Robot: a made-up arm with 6 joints.
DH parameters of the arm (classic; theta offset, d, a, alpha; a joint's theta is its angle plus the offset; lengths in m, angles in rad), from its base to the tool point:
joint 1: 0 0.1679 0 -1.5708
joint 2: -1.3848 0 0.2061 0
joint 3: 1.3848 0 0.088 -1.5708
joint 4: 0 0.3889 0 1.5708
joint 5: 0 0 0.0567 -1.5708
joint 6: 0 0.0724 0 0
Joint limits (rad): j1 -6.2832..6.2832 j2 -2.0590..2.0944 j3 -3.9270..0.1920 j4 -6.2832..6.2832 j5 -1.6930..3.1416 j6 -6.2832..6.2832
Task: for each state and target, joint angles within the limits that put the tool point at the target. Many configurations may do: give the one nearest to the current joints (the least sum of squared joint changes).
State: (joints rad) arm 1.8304 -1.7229 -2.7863 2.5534 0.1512 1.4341
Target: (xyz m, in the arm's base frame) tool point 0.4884 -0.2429 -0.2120
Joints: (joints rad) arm 2.6284 -2.0590 -3.2834 2.4724 0.1477 1.4341
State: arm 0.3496 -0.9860 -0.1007 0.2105 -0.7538 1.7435
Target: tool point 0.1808 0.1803 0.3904
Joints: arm 0.8011 -1.1479 -0.2418 0.0477 -0.8011 1.7435
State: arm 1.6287 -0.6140 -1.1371 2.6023 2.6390 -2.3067
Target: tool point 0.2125 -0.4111 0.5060
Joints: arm 2.1201 -1.5519 -1.8709 2.7436 2.5937 -2.3067
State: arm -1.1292 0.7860 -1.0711 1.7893 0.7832 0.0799
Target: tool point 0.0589 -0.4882 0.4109
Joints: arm -1.4642 -0.1655 -1.2969 1.7891 0.7381 0.0799
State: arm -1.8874 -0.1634 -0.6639 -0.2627 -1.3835 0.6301
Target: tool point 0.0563 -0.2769 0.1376
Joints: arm -1.4726 -0.1962 -0.2422 -0.4011 -1.5430 0.6301
